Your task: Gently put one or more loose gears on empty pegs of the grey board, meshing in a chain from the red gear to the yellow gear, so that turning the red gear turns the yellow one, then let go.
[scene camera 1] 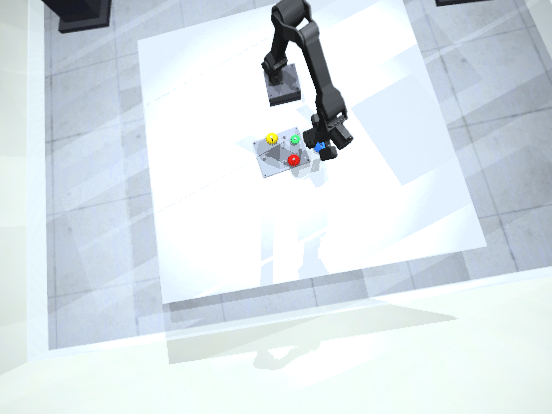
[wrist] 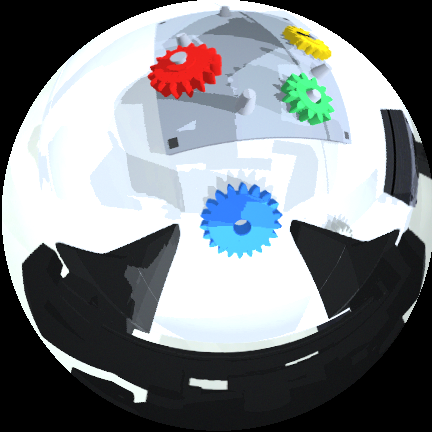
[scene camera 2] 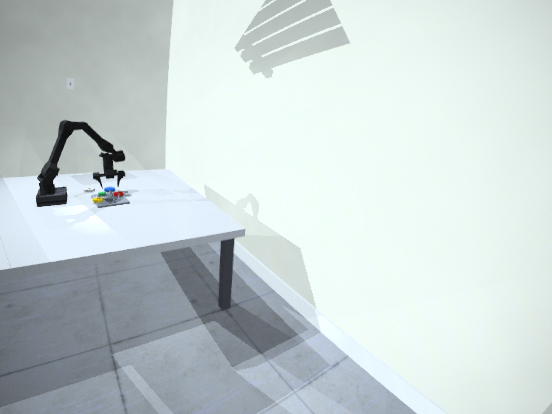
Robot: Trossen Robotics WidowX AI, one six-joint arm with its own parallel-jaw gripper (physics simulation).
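Seen in the pictures: gripper, between the fingertips: (scene camera 1: 321,146) (wrist: 236,227) (scene camera 2: 110,188); arm's base, origin of its link: (scene camera 1: 275,78) (scene camera 2: 47,193).
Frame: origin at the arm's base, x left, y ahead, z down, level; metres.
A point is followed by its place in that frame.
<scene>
The grey board (scene camera 1: 268,171) @(x -0.053, y 0.399, z 0.048 m) (scene camera 2: 120,203) @(x -0.086, y 0.375, z 0.050 m) (wrist: 210,131) @(x 0.111, y 0.335, z 0.048 m) carries the red gear (scene camera 1: 293,160) @(x 0.056, y 0.365, z 0.030 m) (scene camera 2: 118,194) (wrist: 192,75) @(x 0.073, y 0.349, z 0.033 m), the yellow gear (scene camera 1: 271,138) @(x -0.032, y 0.259, z 0.030 m) (scene camera 2: 97,200) @(x -0.050, y 0.254, z 0.038 m) (wrist: 320,49) and a green gear (scene camera 1: 295,139) @(x 0.074, y 0.278, z 0.030 m) (scene camera 2: 102,193) @(x 0.054, y 0.272, z 0.032 m) (wrist: 296,95) @(x 0.076, y 0.282, z 0.032 m), which sits around a peg, apart from red and yellow. Bare pegs show, one (wrist: 245,103) @(x 0.093, y 0.315, z 0.033 m) between red and green, another (wrist: 320,69) between green and yellow. A blue gear (scene camera 1: 320,146) @(x 0.173, y 0.313, z 0.039 m) (scene camera 2: 109,189) @(x 0.153, y 0.305, z 0.039 m) (wrist: 222,212) @(x 0.167, y 0.320, z 0.039 m) is off the board, beside its near edge in the wrist view. My gripper (scene camera 1: 319,145) @(x 0.177, y 0.308, z 0.038 m) (scene camera 2: 110,186) @(x 0.177, y 0.308, z 0.038 m) (wrist: 236,227) @(x 0.177, y 0.308, z 0.038 m) is open, fingertips either side of the blue gear, gaps showing.
A pale gear (scene camera 2: 89,190) @(x 0.173, y 0.186, z 0.047 m) (wrist: 341,226) @(x 0.169, y 0.186, z 0.046 m) lies on the white table (scene camera 1: 210,240) @(x -0.314, y 0.682, z 0.056 m) (scene camera 2: 165,225) @(x -0.406, y 0.578, z 0.056 m), beyond the right finger in the wrist view. The arm's dark base (scene camera 1: 283,87) @(x 0.031, y 0.049, z -0.002 m) (scene camera 2: 51,196) @(x -0.043, y 0.028, z 0.006 m) stands behind the board. Patches of light and shadow cross the table.
</scene>
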